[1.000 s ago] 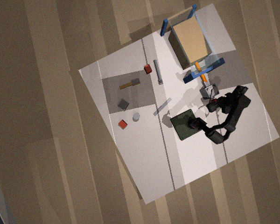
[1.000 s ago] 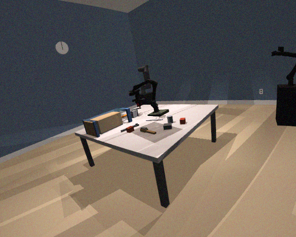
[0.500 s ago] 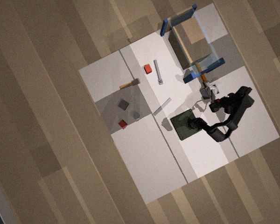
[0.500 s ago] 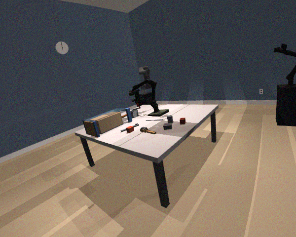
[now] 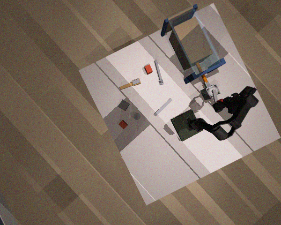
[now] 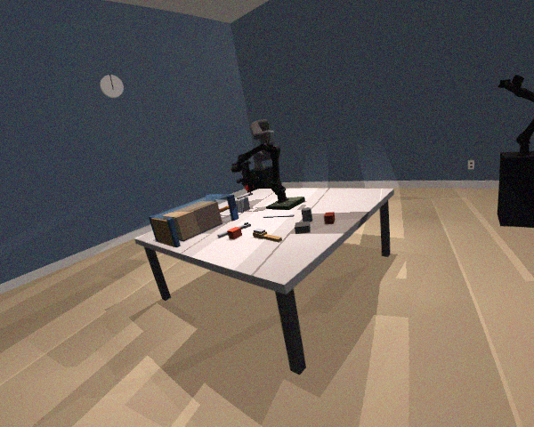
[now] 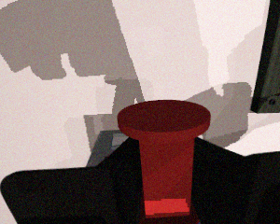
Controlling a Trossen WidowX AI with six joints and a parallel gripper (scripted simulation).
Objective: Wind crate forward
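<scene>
Right now the blue frame is 260 mm ahead of my gripper tip, 40 mm to the right of it and 10 mm below it. From my gripper tip the other things lie so: winch handle 40 mm ahead, 10 mm to the right, 10 mm below; then red knob 20 mm above; then grey winch 80 mm below, 80 mm ahead, 40 mm to the right.
</scene>
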